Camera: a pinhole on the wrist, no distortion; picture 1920 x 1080 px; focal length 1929.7 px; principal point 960.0 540.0 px. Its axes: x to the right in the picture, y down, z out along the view. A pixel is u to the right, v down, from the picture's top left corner.
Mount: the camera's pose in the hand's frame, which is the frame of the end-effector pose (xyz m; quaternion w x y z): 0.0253 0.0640 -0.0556 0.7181 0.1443 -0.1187 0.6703
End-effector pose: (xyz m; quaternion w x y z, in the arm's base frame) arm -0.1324 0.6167 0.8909 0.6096 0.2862 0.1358 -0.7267
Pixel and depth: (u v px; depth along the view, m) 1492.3 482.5 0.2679
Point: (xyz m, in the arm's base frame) -0.1589 0.4528 1.0459
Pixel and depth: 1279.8 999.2 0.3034
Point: -0.1876 0.5093 1.1110
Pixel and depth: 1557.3 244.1 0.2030
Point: -0.1328 0.4691 0.9833
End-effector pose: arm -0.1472 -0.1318 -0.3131 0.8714 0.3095 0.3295 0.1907
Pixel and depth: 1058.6 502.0 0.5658
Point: 0.2372 -0.3892 -0.1303
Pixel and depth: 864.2 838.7 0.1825
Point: -0.0678 -0.1849 -0.2534
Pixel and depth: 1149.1 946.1 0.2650
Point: -0.0218 -0.2319 -0.1866
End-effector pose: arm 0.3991 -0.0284 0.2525 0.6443 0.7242 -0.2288 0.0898
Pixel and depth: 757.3 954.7 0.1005
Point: 0.3896 -0.0649 0.2660
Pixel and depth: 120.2 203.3 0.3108
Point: 0.5164 -0.2103 0.0977
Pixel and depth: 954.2 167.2 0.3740
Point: 0.4797 -0.3271 0.1832
